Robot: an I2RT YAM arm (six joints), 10 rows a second.
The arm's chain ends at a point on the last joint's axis. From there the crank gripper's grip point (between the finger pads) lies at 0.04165 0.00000 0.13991 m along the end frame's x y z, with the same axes.
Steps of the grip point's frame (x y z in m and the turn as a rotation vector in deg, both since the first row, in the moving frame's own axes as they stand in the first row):
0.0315, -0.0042, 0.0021, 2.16, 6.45, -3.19
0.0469, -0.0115, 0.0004, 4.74, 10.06, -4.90
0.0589, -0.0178, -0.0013, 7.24, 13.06, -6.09
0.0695, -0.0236, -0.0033, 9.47, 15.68, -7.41
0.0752, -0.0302, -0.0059, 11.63, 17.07, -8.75
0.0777, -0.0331, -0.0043, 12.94, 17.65, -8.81
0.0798, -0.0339, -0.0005, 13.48, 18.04, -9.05
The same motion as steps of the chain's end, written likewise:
0.0163, 0.0037, 0.0078, 2.16, 6.45, -3.19
0.0238, 0.0043, 0.0104, 4.74, 10.06, -4.90
0.0297, 0.0051, 0.0131, 7.24, 13.06, -6.09
0.0353, 0.0059, 0.0154, 9.47, 15.68, -7.41
0.0390, 0.0056, 0.0158, 11.63, 17.07, -8.75
0.0406, 0.0057, 0.0189, 12.94, 17.65, -8.81
0.0422, 0.0063, 0.0236, 13.48, 18.04, -9.05

